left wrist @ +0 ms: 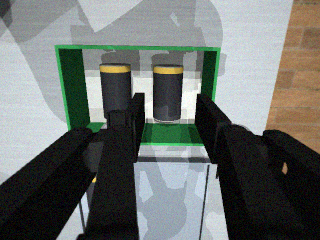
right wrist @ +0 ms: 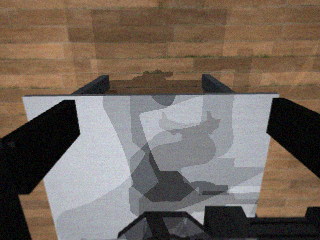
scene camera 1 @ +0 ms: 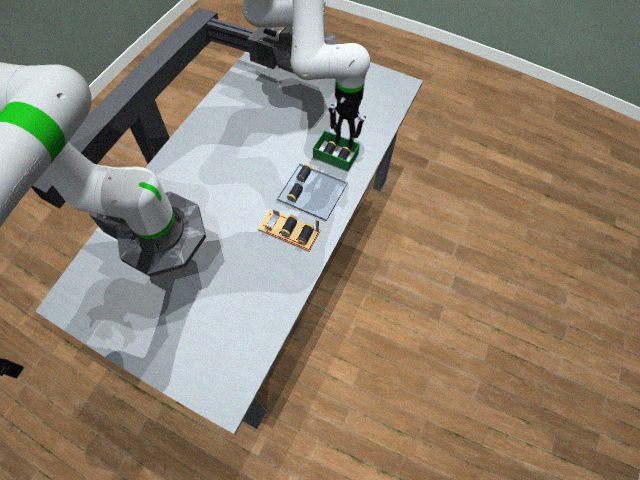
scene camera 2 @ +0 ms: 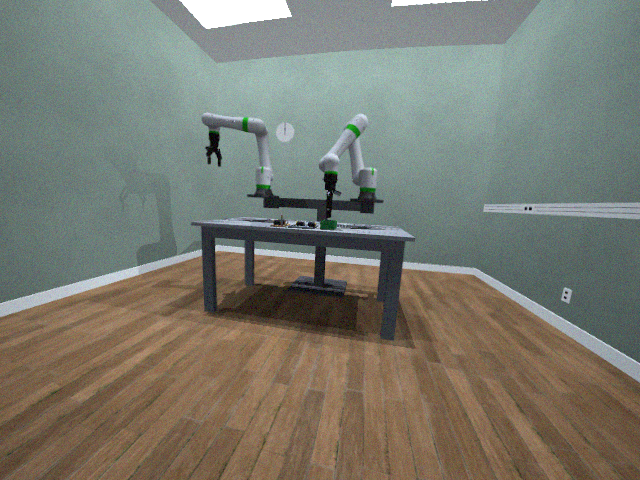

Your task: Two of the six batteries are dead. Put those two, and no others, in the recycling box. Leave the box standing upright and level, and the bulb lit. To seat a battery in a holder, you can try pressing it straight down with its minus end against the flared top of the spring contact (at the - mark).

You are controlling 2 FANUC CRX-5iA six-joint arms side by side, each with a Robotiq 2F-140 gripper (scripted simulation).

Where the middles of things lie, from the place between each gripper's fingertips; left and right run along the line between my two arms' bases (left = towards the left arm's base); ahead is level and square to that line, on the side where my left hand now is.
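The tray (scene camera 1: 321, 191) is 11 cm below my left hand (scene camera 1: 344, 144), 3 cm behind it and 19 cm to the right of it. The green recycling box (scene camera 1: 326, 136) is 10 cm below my left hand and 3 cm behind it.
My right hand is 500 mm above the tray, 250 mm short of it and 970 mm to the right of it. The green recycling box is 490 mm below my right hand, 250 mm ahead of it and 1160 mm to the left of it.
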